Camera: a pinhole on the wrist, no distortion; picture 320 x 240 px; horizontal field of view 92.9 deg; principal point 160.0 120.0 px. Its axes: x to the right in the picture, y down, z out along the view. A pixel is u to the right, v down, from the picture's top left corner.
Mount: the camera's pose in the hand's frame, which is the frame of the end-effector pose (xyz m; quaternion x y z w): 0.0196 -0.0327 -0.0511 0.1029 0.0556 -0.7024 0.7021
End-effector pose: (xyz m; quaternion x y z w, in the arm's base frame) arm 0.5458 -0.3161 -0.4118 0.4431 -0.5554 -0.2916 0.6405
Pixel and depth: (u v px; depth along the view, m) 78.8 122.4 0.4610
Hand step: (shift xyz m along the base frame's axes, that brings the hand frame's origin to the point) -0.4525 -0.0598 0.0864
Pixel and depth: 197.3 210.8 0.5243
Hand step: -0.3410 -0.4891 -0.1165
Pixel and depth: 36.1 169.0 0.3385
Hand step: -0.3331 -0.1046 0.1863
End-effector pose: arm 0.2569 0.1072 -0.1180 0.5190 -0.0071 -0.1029 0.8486
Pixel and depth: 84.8 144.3 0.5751
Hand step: 0.0202 -0.4699 0.3618
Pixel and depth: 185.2 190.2 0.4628
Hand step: 0.1156 -0.4786 -0.0236
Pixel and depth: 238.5 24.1 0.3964
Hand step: -0.3349 -0.3332 -0.1312
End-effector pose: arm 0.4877 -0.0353 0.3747 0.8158 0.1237 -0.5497 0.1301
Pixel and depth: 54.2 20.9 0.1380
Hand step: -0.1037 -0.0679 0.0410
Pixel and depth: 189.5 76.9 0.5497
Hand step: -0.5402 0.0745 -0.0228
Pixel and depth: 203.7 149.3 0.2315
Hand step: -0.1739 0.0862 -0.1158
